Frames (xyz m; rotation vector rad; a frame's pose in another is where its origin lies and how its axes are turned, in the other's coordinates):
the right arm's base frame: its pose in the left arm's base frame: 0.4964 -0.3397 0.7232 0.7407 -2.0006 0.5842
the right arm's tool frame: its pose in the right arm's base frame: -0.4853 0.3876 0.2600 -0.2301 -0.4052 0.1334
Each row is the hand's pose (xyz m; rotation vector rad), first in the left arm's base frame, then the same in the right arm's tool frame.
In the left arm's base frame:
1: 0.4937 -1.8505 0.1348 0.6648 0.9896 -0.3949
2: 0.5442 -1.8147 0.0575 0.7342 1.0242 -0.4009
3: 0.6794 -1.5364 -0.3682 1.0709 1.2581 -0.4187
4: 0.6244 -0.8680 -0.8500 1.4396 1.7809 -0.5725
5: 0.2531 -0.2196 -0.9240 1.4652 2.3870 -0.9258
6: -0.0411 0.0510 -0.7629 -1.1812 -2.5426 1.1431
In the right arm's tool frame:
1: 0.4899 -1.6246 0.4748 0.6339 -2.3268 1.5470
2: 0.3950 -1.6138 0.5007 0.5915 -2.2604 1.6207
3: -0.0549 -1.4130 0.6859 0.3495 -1.8577 1.8980
4: -0.5441 -0.7765 0.8793 0.1420 -1.1050 1.9727
5: -0.5585 -0.0262 0.9043 0.1835 -0.4515 1.7045
6: -0.3515 0.3439 0.8276 0.2878 -0.1370 1.4453

